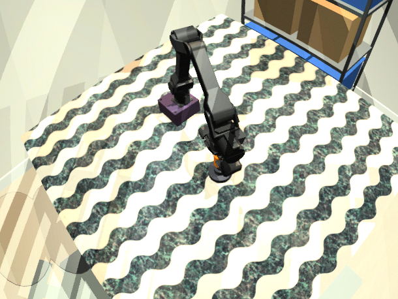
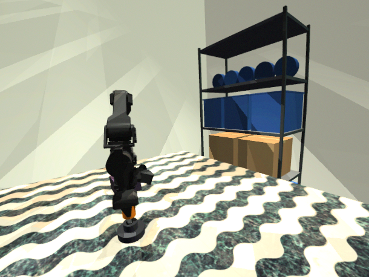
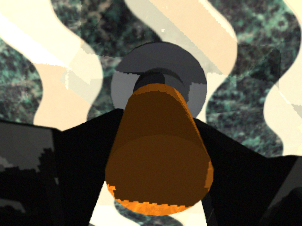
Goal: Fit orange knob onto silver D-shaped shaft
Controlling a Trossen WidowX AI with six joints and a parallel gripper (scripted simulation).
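My gripper tip is now 30 mm below the orange knob. The rest, counted from my gripper tip: round grey pedestal (40 mm below).
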